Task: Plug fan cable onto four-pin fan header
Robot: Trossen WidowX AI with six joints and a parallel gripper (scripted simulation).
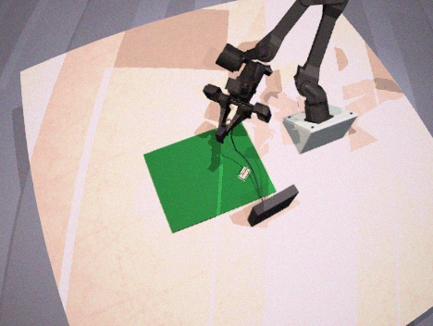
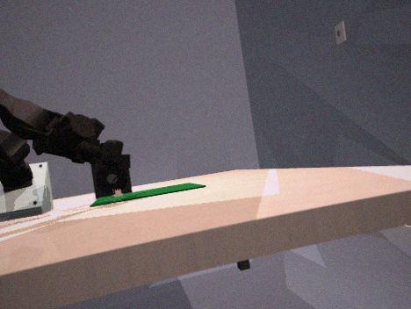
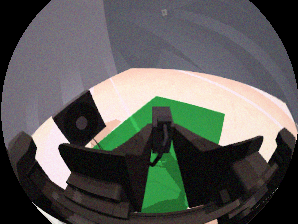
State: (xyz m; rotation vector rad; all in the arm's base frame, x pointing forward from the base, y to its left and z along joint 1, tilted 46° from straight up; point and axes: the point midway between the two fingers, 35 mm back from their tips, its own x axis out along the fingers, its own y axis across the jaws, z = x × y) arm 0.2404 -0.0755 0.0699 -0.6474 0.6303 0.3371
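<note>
The green board lies 70 mm ahead of my gripper tip, 40 mm to the left of it and 130 mm below it. Also, from my gripper tip: black fan 20 mm behind, 210 mm to the left, 50 mm below; then dark plug 10 mm below.
</note>
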